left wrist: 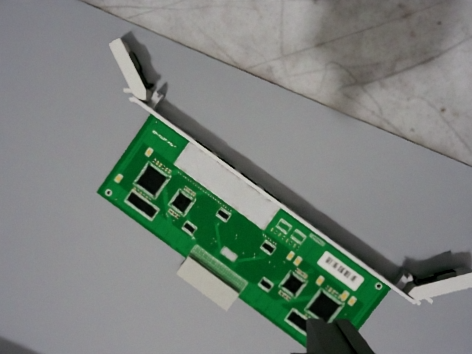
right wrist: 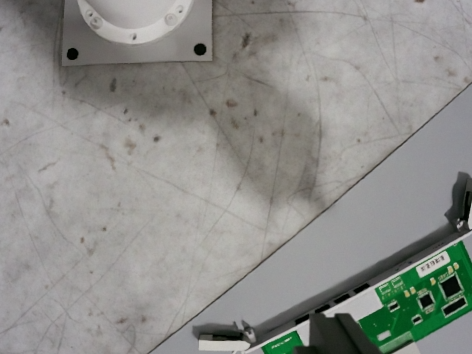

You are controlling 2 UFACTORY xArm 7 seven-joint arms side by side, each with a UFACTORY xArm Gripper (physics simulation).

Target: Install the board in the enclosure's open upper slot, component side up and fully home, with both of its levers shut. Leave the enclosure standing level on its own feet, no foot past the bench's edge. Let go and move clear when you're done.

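Frame: origin at the left arm's base, x ahead, y left, z up, level; millimetres.
Seen in the pictures: right gripper, between the fingertips: (right wrist: pixel 327 351).
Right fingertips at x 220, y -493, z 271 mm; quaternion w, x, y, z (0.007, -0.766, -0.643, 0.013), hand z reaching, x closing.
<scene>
A point is followed by its place in that frame.
The green board (left wrist: pixel 237 237) @(x 319, y -406, z 6 mm) (right wrist: pixel 372 327) @(x 322, y -411, z 6 mm) lies component side up on the grey mat, with a white front panel along one long edge and a pale connector (left wrist: pixel 212 284) @(x 357, y -389, z 10 mm) on the opposite edge. Its two white levers (left wrist: pixel 129 67) @(x 305, y -562, z 20 mm) (left wrist: pixel 445 287) @(x 215, y -288, z 20 mm) are swung outward, open; they also show in the right wrist view, one lever (right wrist: pixel 222 342) @(x 303, y -562, z 20 mm) at the bottom and the other lever (right wrist: pixel 468 205) @(x 216, y -297, z 20 mm) cut by the right edge. My left gripper (left wrist: pixel 330 324) @(x 291, y -371, z 191 mm) is shut and empty, over the board's rear edge near one corner. My right gripper (right wrist: pixel 330 317) @(x 220, y -493, z 271 mm) is shut and empty, over the front-panel side. The enclosure does not show in either view.
The grey mat (left wrist: pixel 60 250) @(x 445, y -485, z 2 mm) (right wrist: pixel 400 175) @(x 174, y -355, z 2 mm) lies on the stained, pale bench top (left wrist: pixel 300 50) @(x 190, y -495, z 0 mm) (right wrist: pixel 150 200) @(x 154, y -610, z 0 mm). A square base plate (right wrist: pixel 100 56) @(x -3, y -637, z 1 mm) with a white round mount stands at the top left of the right wrist view.
</scene>
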